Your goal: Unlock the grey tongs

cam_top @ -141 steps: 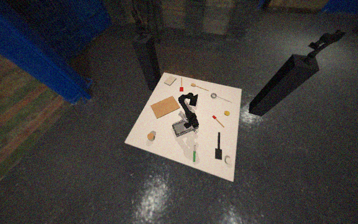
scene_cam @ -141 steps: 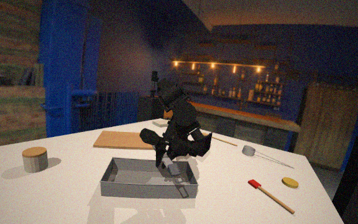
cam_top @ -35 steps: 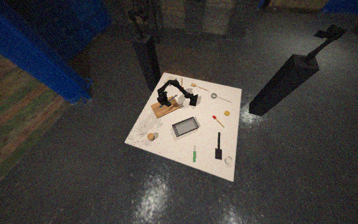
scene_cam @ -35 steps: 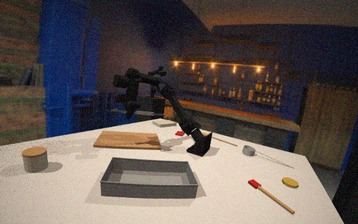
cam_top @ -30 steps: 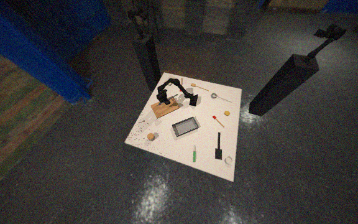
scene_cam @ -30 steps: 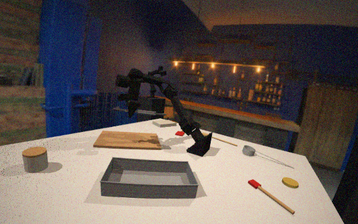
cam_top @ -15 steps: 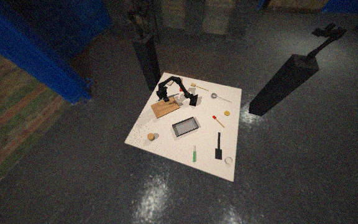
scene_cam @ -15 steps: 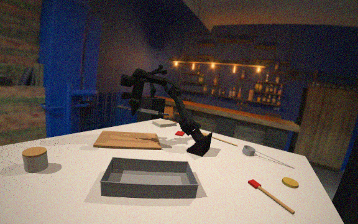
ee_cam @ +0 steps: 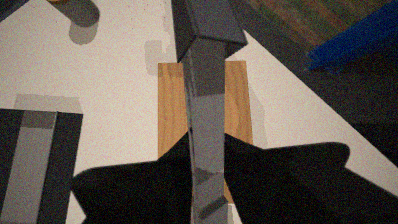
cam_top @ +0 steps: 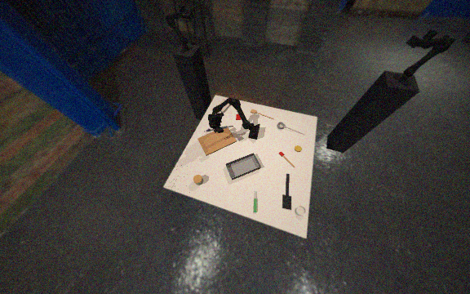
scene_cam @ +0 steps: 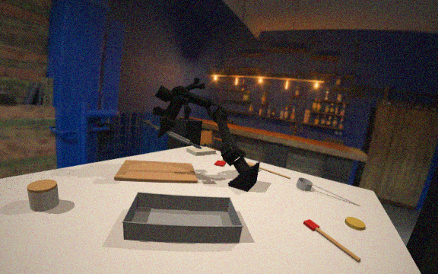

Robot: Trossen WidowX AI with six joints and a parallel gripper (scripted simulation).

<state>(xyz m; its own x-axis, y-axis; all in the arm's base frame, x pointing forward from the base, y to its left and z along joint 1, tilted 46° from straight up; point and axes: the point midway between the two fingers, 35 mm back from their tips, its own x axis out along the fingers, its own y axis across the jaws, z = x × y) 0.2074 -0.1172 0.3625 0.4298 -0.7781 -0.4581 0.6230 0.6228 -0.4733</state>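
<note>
My gripper tip is 17 cm above the wooden board, 1 cm to the left of it and 1 cm past it. The rest, counted from my gripper tip: cork-lidded canister 47 cm ahead, 14 cm below, 1 cm to the left; grey roasting tin 36 cm to the left, 19 cm ahead, 15 cm below; green-handled tool 56 cm to the left, 46 cm ahead, 17 cm below.
</note>
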